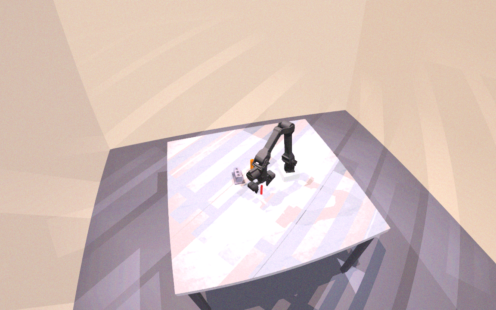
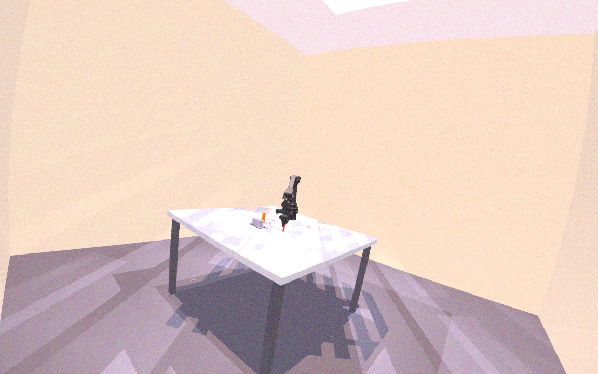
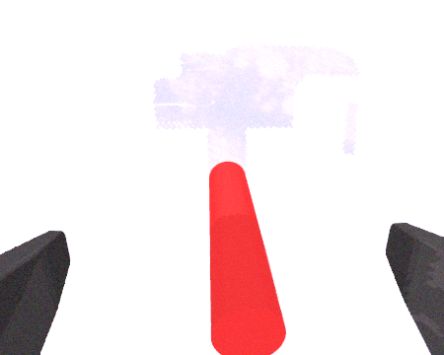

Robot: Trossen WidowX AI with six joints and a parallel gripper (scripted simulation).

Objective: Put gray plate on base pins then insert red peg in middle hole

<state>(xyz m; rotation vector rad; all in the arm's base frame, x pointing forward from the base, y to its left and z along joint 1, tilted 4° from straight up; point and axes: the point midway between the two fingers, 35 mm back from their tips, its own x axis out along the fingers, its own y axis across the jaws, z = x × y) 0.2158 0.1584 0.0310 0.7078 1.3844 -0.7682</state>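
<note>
My gripper tip is now 140 mm short of the gray plate and 160 mm to the left of it. The rest, counted from my gripper tip: red peg (10 mm below); orange cylinder (30 mm ahead, 240 mm to the right, 10 mm below); base (140 mm ahead, 160 mm to the right, 40 mm below).
</note>
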